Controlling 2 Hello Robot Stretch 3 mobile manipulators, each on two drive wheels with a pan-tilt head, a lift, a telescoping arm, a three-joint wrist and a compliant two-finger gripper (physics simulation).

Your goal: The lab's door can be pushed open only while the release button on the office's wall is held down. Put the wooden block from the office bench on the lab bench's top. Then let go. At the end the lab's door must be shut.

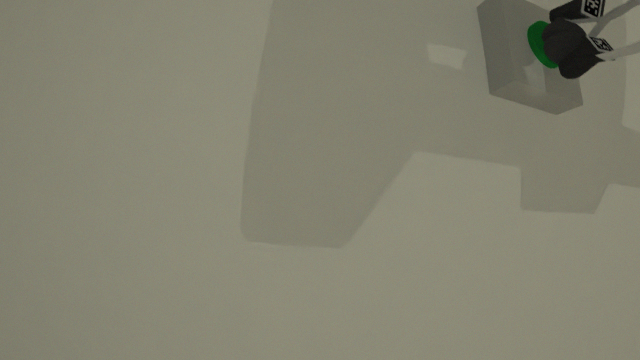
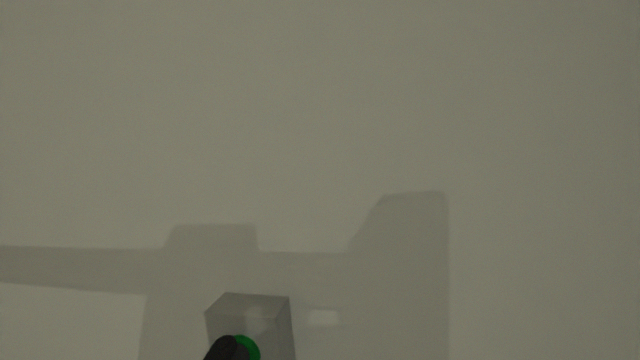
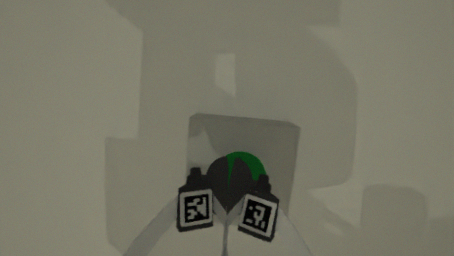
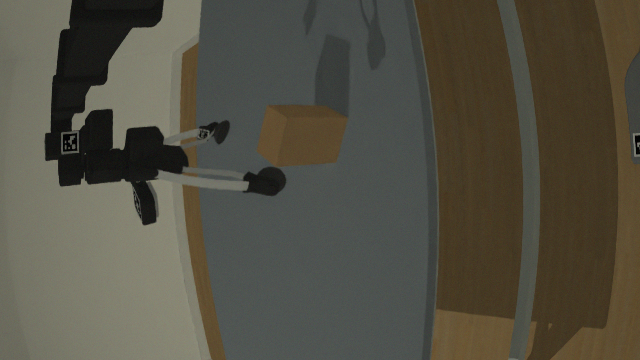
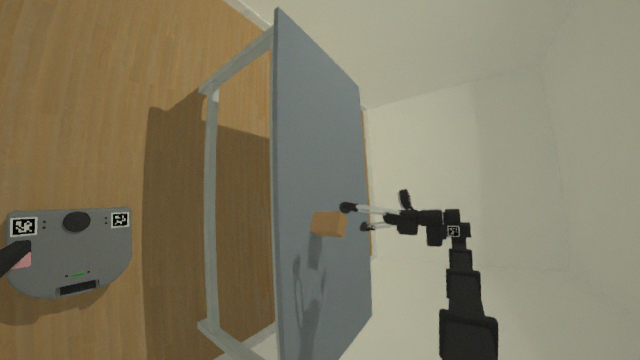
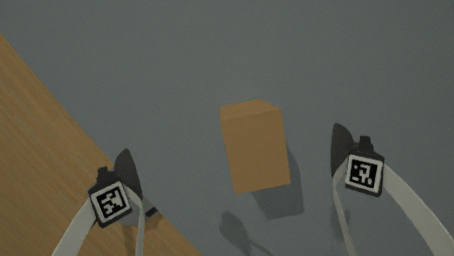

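r1's gripper point(image 1: 566, 44) point(image 2: 223, 347) point(image 3: 229, 176) is shut, its fingertips against the green release button point(image 1: 534, 40) point(image 2: 251, 346) point(image 3: 256, 164) on a grey wall box point(image 1: 495, 55) point(image 2: 286, 330) point(image 3: 282, 142). The wooden block point(image 4: 312, 140) point(image 5: 328, 224) point(image 6: 257, 155) rests on a blue-grey bench top point(image 4: 320, 260) point(image 5: 315, 125) point(image 6: 260, 45). r2's gripper point(image 4: 247, 156) point(image 5: 355, 217) point(image 6: 234, 162) is open and empty, above the bench and drawn back from the block, with a gap between them. Which room's bench this is cannot be told. The door does not show.
r2's arm point(image 4: 117, 12) point(image 5: 470, 335) reaches past the bench's end nearest the pale wall point(image 5: 520, 210). The bench's pale leg frame point(image 4: 530, 200) point(image 5: 211, 200) stands on the wooden floor point(image 4: 475, 150) point(image 5: 90, 125). r2's grey base point(image 5: 50, 255) stands beside the bench.
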